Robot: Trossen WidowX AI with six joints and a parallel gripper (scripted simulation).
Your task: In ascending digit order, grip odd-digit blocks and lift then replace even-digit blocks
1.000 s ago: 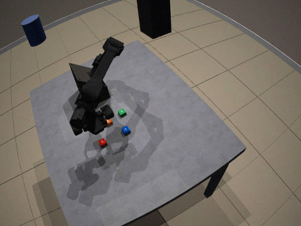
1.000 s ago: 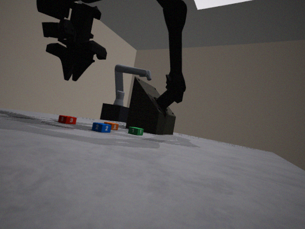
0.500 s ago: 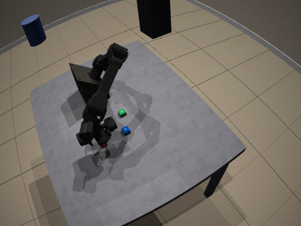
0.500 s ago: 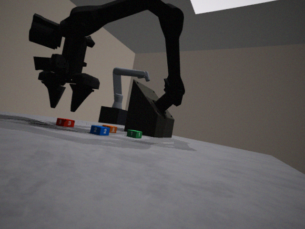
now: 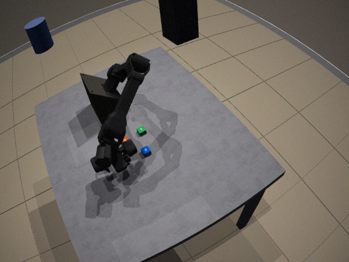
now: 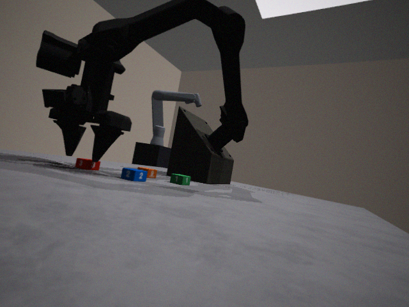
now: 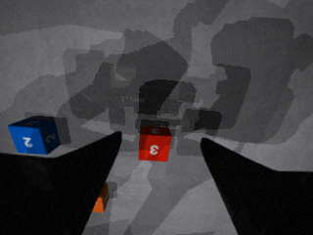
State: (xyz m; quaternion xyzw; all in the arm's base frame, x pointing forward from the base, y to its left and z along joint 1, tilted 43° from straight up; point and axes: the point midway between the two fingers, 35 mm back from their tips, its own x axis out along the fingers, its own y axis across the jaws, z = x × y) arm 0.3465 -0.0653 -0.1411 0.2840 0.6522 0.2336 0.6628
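My gripper tip is 10 mm past the red block, 10 mm to the right of it and 10 mm above it. From my gripper tip the other things lie so: orange block: 100 mm behind, 90 mm to the left, 10 mm below; then blue block: 10 mm behind, 140 mm to the left, 10 mm below; then green block: 110 mm behind, 180 mm to the left, 10 mm below.
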